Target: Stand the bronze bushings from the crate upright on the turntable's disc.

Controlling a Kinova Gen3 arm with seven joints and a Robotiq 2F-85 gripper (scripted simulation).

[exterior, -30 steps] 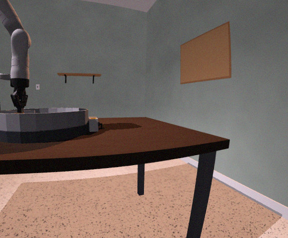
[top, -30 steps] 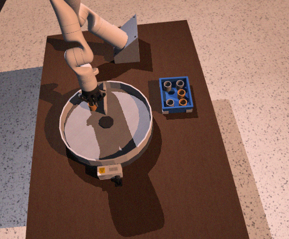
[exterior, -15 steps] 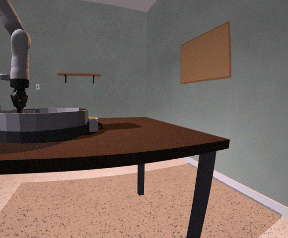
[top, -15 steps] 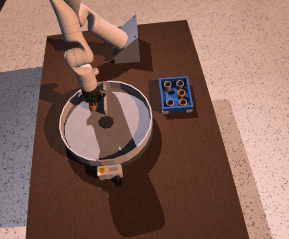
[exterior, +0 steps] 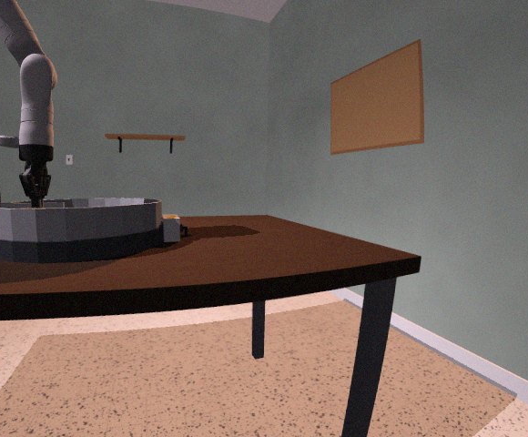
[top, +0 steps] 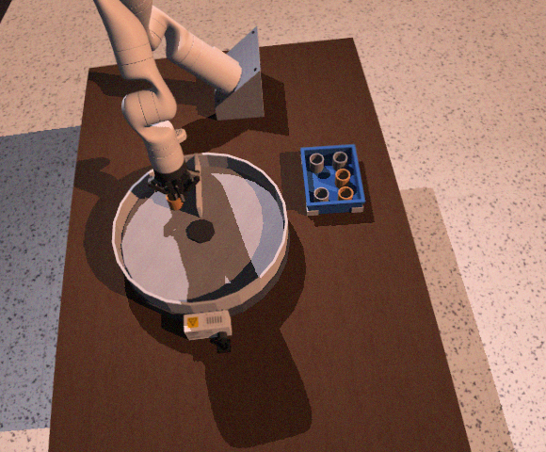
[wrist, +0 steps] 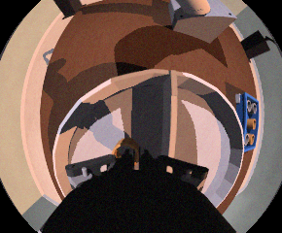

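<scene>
The blue crate lies 38 cm to the left of my hand, 9 cm behind it and 7 cm below it. From my hand the other things lie so: turntable 10 cm ahead, 6 cm to the left, 4 cm below; then grey turntable disc 8 cm ahead, 6 cm to the left, 4 cm below.
</scene>
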